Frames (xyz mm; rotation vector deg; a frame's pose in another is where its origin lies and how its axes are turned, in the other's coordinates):
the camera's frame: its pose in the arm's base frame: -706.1 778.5 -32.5 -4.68 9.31 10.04
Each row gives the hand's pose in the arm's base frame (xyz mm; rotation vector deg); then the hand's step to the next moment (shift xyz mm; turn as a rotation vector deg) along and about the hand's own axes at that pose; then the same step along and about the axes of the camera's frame.
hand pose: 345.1 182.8 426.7 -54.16 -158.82 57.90
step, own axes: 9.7 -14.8 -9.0 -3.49 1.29 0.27
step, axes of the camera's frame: -15.4 3.1 12.2 3.21 -1.90 -0.01
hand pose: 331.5 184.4 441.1 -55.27 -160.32 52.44
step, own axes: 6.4 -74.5 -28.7 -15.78 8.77 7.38
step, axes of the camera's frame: -54.0 -25.0 53.6 15.64 -9.52 -6.72
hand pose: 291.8 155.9 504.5 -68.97 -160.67 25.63
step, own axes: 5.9 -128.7 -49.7 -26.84 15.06 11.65
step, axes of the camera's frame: -109.1 -56.7 62.9 26.76 -15.98 -10.55
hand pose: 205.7 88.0 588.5 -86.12 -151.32 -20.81
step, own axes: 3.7 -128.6 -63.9 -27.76 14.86 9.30
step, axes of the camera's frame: -131.2 -56.2 15.9 26.36 -17.57 -8.62
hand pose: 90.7 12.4 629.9 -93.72 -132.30 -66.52
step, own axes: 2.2 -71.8 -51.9 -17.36 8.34 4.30
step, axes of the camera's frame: -83.3 -25.5 -16.0 14.93 -11.84 -5.14
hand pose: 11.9 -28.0 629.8 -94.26 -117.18 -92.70
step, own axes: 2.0 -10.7 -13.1 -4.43 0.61 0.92
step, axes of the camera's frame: -16.3 -4.0 -3.1 2.80 -2.69 -2.41
